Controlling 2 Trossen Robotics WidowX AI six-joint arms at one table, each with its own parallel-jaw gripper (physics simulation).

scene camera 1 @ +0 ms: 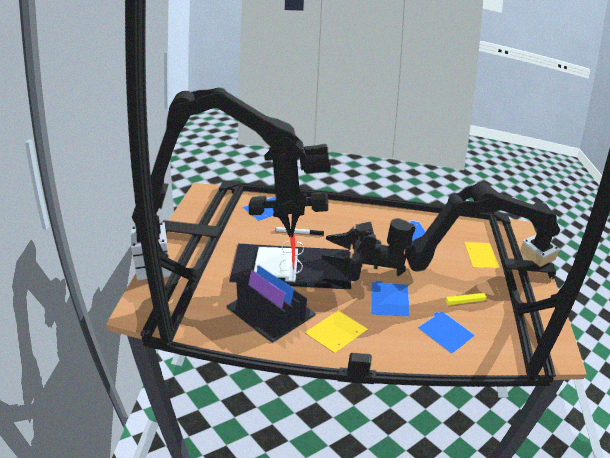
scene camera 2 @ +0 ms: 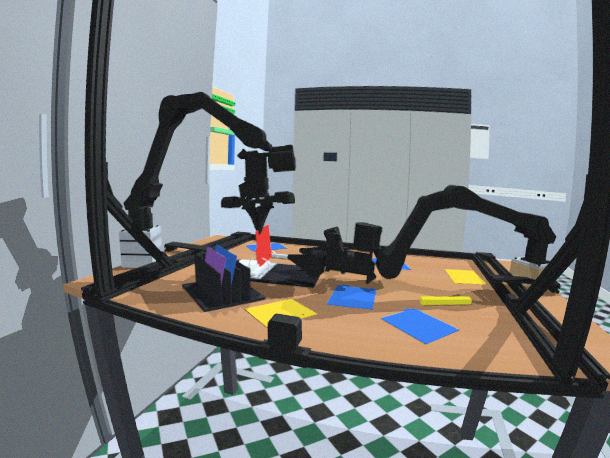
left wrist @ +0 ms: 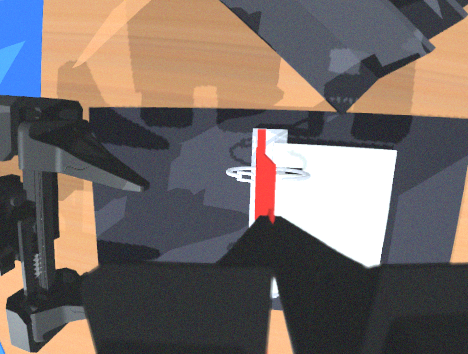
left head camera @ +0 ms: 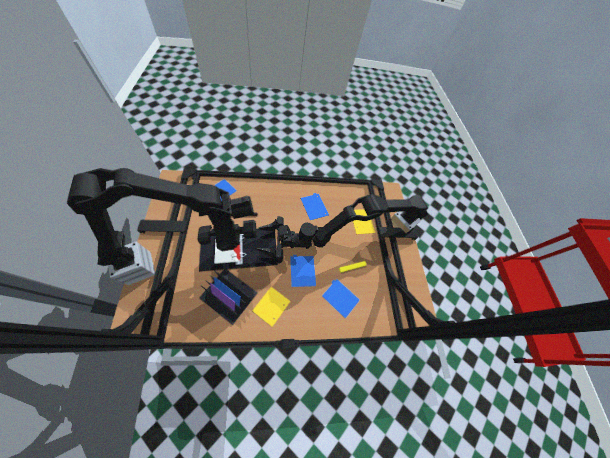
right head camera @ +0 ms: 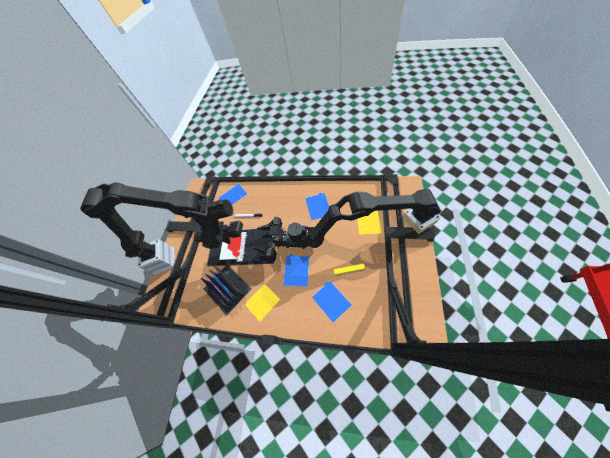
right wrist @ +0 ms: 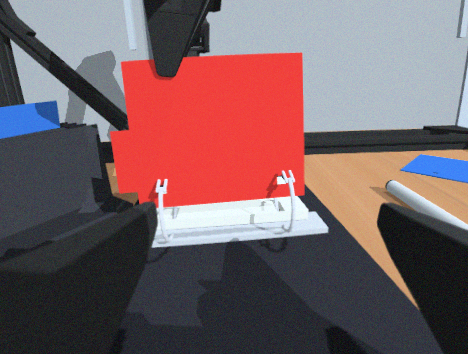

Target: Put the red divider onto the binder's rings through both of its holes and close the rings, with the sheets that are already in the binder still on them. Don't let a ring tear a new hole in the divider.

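Where they show: left gripper, fingertip midpoint: (scene camera 1: 291,236) (scene camera 2: 259,233) (left wrist: 268,225) (right head camera: 229,243) (right wrist: 166,77); right gripper, fingertip midpoint: (scene camera 1: 323,246) (scene camera 2: 293,253) (left wrist: 143,252) (left head camera: 257,238) (right head camera: 255,237) (right wrist: 267,213); left arm's base at its link origin: (scene camera 2: 140,228) (left head camera: 123,258) (right head camera: 148,252); right arm's base at its link origin: (scene camera 1: 541,244) (scene camera 2: 535,260) (left head camera: 409,216) (right head camera: 422,214).
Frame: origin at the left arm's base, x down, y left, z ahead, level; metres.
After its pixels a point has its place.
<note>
The red divider (scene camera 1: 293,252) @[x 0.035, y -0.113, z 0.365 m] (scene camera 2: 263,245) @[x 0.029, y -0.084, z 0.372 m] (left wrist: 265,190) @[x 0.005, y -0.115, z 0.359 m] (right wrist: 215,125) @[x 0.025, y -0.078, z 0.374 m] stands upright over the open black binder (scene camera 1: 320,280) @[x 0.103, y -0.154, z 0.425 m] (left wrist: 190,230) @[x 0.103, y -0.079, z 0.438 m]. My left gripper (scene camera 1: 291,234) @[x -0.006, y -0.103, z 0.361 m] (scene camera 2: 260,230) @[x -0.006, y -0.103, z 0.361 m] (left wrist: 268,225) @[x -0.006, y -0.103, z 0.361 m] is shut on its top edge. White sheets (scene camera 1: 270,257) @[x 0.094, y -0.041, z 0.325 m] (left wrist: 335,200) @[x 0.094, y -0.075, z 0.318 m] lie on the picture-left side of the rings. In the right wrist view the near ring halves (right wrist: 161,212) @[x 0.070, y -0.120, z 0.386 m] (right wrist: 292,207) @[x 0.073, y -0.046, z 0.413 m] rise in front of the divider's lower edge, forked tips near its holes; one hole shows beside a tip. Whether the rings pass through is unclear. My right gripper (scene camera 1: 326,249) @[x 0.049, y -0.087, z 0.453 m] (right wrist: 267,213) @[x 0.049, y -0.087, z 0.453 m] is open, facing the rings, empty.
A black rack (scene camera 1: 270,325) @[x 0.100, y -0.291, z 0.261 m] with purple and blue dividers stands in front of the binder. A marker (scene camera 1: 300,231) @[x 0.097, y 0.066, z 0.439 m] lies behind it. Yellow (scene camera 1: 336,331) @[x 0.105, y -0.343, z 0.402 m] (scene camera 1: 482,255) @[x 0.105, y -0.179, z 0.937 m] and blue dividers (scene camera 1: 390,300) @[x 0.105, y -0.276, z 0.569 m] (scene camera 1: 446,332) @[x 0.104, y -0.436, z 0.655 m] and a yellow bar (scene camera 1: 466,299) @[x 0.095, y -0.351, z 0.764 m] lie around the table.
</note>
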